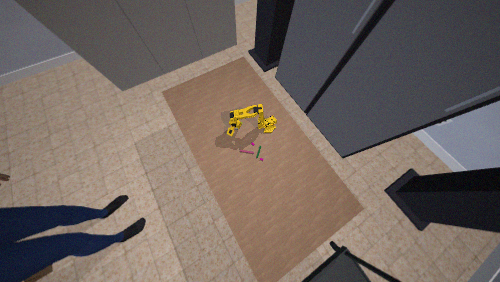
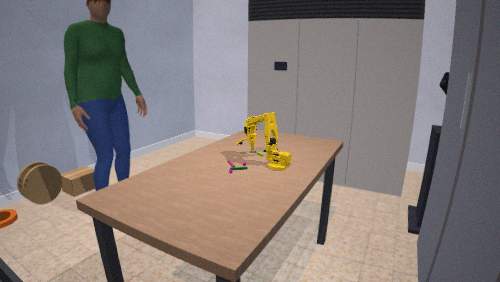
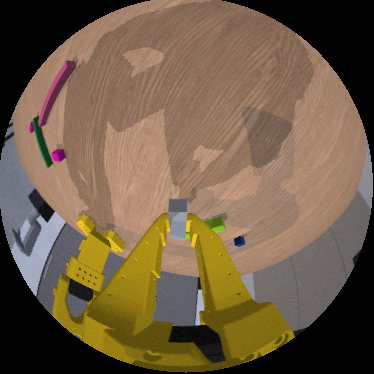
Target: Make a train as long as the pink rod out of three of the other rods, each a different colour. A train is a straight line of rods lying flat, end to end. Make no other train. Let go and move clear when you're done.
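Pixels of known places: end effector, tool point: (image 1: 238, 128) (image 2: 252, 152) (image 3: 169, 219); arm's base, origin of the base link: (image 1: 264, 127) (image 2: 275, 166) (image 3: 99, 227).
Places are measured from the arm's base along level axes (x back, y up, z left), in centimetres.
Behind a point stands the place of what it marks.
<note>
My gripper (image 3: 178, 222) {x -16.1, y 2.3, z -7.8 cm} (image 2: 252, 151) is shut on the grey rod (image 3: 178, 206) {x -17.5, y 2.3, z -7.6 cm}, with the jaws pressing on its two sides; it seems to be slightly above the table. A lime rod (image 3: 216, 225) {x -15.6, y 0.9, z -12.2 cm} (image 2: 260, 154) {x -13.1, y 0.6, z -11.0 cm} lies behind the jaws, partly hidden by one. A small blue rod (image 3: 239, 241) {x -14.2, y 0.8, z -17.5 cm} (image 2: 265, 151) {x -13.3, y 0.4, z -17.6 cm} lies beyond it. The long pink rod (image 1: 247, 152) {x -19.3, y 0.8, z 9.0 cm} (image 2: 230, 163) {x -19.5, y 0.6, z 8.8 cm} (image 3: 56, 92) lies apart from the gripper. A dark green rod (image 1: 258, 152) {x -13.3, y 1.0, z 12.7 cm} (image 2: 239, 168) {x -12.4, y 0.6, z 12.4 cm} (image 3: 42, 142) {x -12.8, y 0.4, z 11.7 cm} lies at an angle near its end. Two short magenta rods (image 1: 252, 144) {x -13.7, y 0.8, z 6.2 cm} (image 1: 261, 159) {x -14.2, y 0.9, z 17.4 cm} lie on either side of the green rod.
The wooden table (image 1: 280, 210) {x -20.9, y 0.0, z 47.4 cm} (image 2: 200, 200) {x -9.1, y 0.0, z 46.2 cm} bears the rods and the arm. The yellow arm base (image 1: 269, 125) {x 1.5, y 5.3, z 2.1 cm} (image 2: 280, 161) {x 3.5, y 3.5, z 1.9 cm} stands near one long edge, close to the rods. The arm's shadow falls around the gripper. A person (image 2: 100, 65) stands beyond the opposite long edge.
</note>
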